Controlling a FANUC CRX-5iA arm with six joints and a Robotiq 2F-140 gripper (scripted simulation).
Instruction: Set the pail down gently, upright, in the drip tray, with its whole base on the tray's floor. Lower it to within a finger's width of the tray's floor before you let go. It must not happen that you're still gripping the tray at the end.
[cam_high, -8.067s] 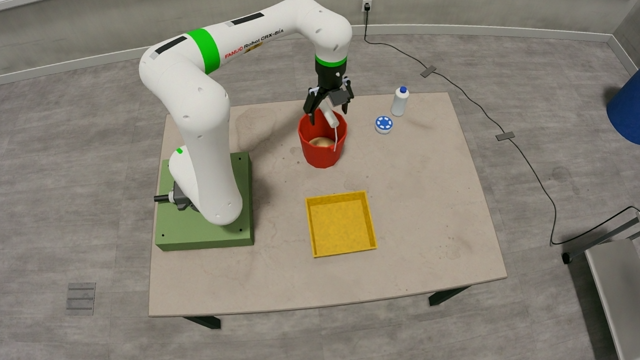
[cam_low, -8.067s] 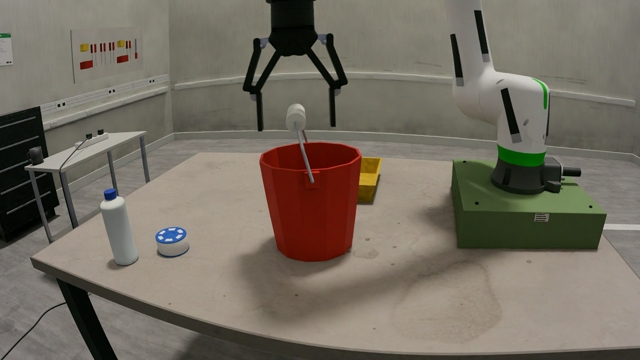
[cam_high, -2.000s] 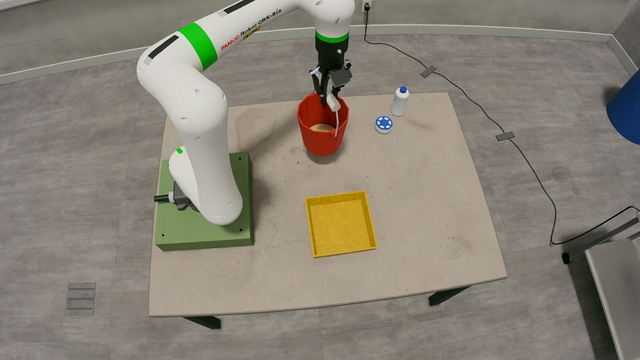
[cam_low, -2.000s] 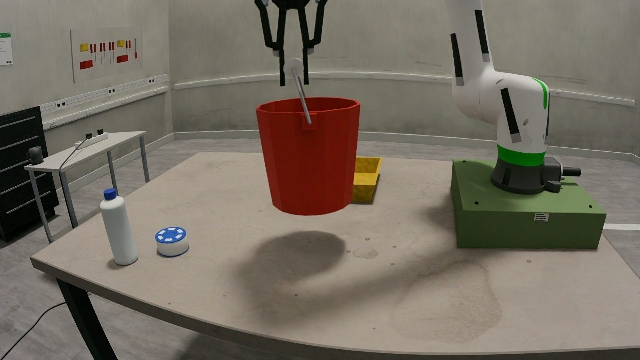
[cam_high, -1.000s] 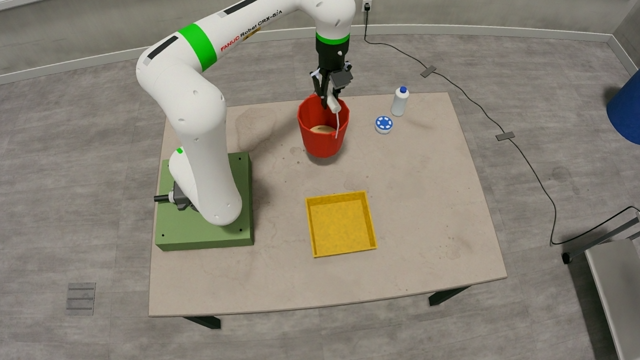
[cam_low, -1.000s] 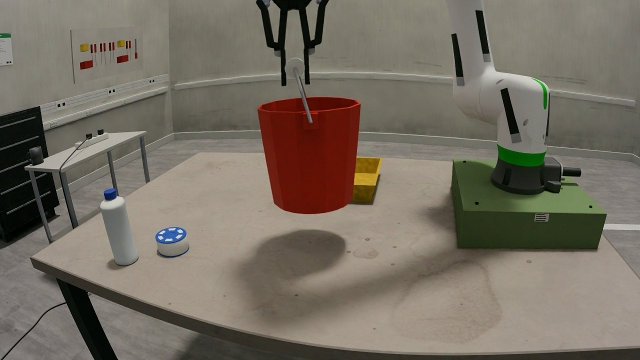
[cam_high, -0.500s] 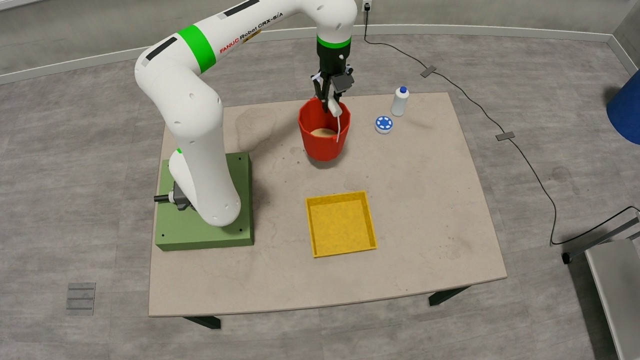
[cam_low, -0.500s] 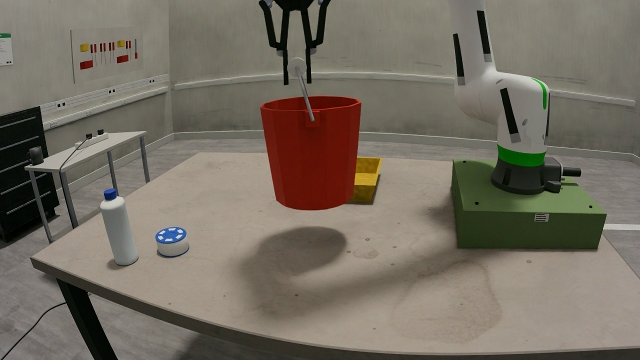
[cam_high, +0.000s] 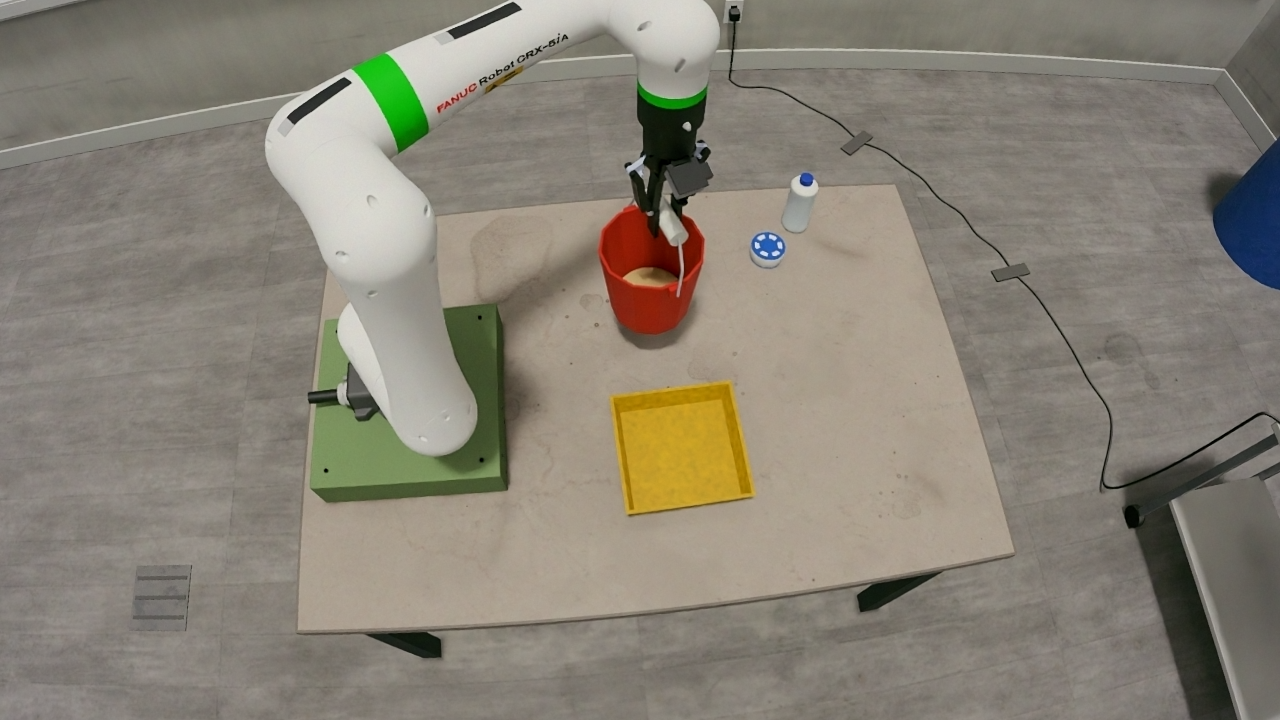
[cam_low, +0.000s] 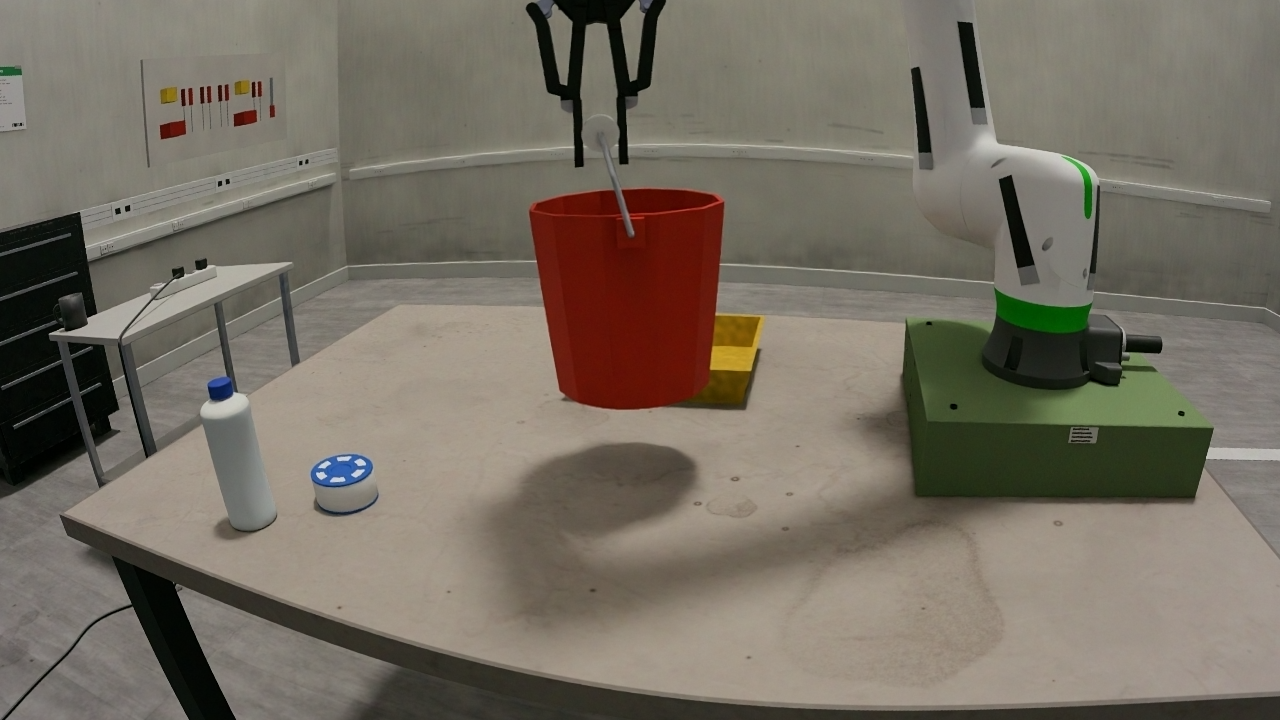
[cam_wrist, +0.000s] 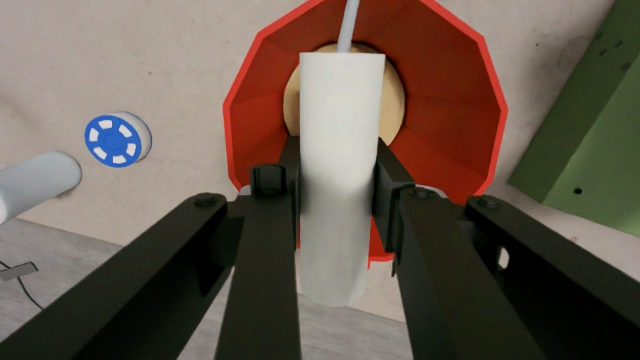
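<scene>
The red pail is 1 cm behind my hand and 10 cm below it. The rest, counted from my hand: yellow drip tray 28 cm to the right, 32 cm below; then blue-and-white round puck 25 cm ahead, 14 cm to the left, 31 cm below; then pail handle 1 cm behind, 3 cm below.
</scene>
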